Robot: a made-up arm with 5 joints.
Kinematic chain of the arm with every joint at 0, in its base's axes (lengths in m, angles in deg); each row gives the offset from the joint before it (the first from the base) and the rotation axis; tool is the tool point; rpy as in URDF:
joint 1: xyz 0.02 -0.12 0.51 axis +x
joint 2: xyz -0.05 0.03 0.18 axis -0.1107 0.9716 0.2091
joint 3: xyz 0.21 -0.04 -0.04 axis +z
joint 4: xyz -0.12 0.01 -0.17 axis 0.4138 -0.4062 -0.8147
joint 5: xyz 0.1 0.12 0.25 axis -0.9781 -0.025 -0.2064
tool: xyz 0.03 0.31 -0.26 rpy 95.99 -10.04 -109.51
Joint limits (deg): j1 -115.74..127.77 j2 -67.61..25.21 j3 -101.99..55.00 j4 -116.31..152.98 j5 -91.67..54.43
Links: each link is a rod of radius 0.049 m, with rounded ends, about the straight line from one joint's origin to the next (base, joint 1, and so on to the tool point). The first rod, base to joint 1, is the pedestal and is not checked.
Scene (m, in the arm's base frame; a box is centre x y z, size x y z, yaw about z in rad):
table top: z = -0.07
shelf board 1: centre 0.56 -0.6 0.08 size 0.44 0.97 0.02 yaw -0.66
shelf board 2: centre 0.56 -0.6 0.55 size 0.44 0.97 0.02 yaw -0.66
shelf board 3: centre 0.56 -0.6 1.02 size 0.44 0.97 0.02 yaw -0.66
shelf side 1: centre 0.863 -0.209 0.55 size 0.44 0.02 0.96 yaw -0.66
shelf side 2: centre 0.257 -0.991 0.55 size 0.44 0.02 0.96 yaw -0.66
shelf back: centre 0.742 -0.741 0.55 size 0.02 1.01 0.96 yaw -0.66
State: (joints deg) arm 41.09 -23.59 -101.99 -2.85 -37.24
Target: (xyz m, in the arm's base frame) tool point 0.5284 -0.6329 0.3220
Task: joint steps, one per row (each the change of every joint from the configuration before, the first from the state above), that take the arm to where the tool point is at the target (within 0.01 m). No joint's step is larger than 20 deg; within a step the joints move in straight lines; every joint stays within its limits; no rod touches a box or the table.
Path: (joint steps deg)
1: -15.28 7.48 2.09 16.15 8.83
2: -15.27 7.49 2.09 16.15 8.84
3: -15.28 7.48 2.09 16.15 8.83
4: -15.27 7.48 2.09 16.14 8.83
5: 18.37 -5.08 -1.67 0.97 4.01
6: 18.37 -5.08 -1.67 0.97 4.00
7: 18.38 -5.08 -1.68 0.97 4.00
8: 18.37 -5.08 -1.67 0.96 4.00
9: 18.37 -5.08 -1.67 0.97 4.00
10: 4.10 -3.57 0.00 -17.48 -14.98
11: 4.10 -3.58 0.00 -17.48 -14.99
12: 4.09 -3.57 0.00 -17.47 -14.98

